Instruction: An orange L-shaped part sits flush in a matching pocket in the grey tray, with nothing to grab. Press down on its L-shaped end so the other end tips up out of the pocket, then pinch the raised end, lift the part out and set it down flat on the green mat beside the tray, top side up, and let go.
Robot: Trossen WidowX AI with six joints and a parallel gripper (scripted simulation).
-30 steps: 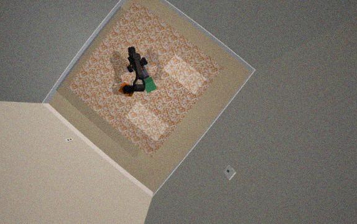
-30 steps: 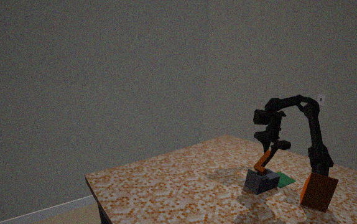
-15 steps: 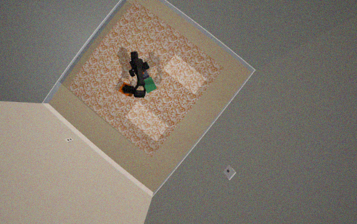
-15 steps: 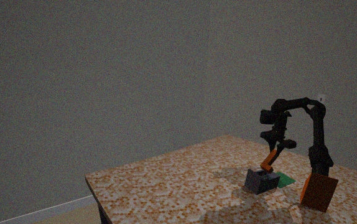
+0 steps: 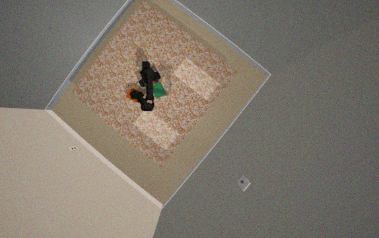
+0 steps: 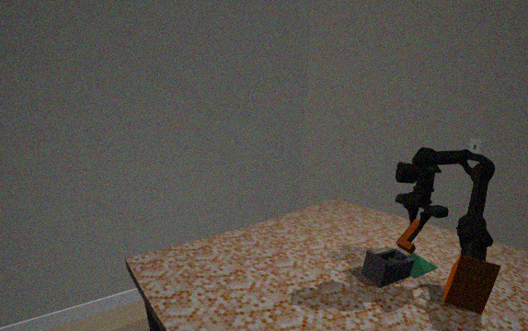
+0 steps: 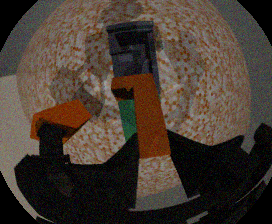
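Now: the green mat 17 cm below my gripper tip, 4 cm to the right of it and 3 cm behind it. Round my gripper tip: orange L-shaped part (4 cm to the left, 3 cm below).
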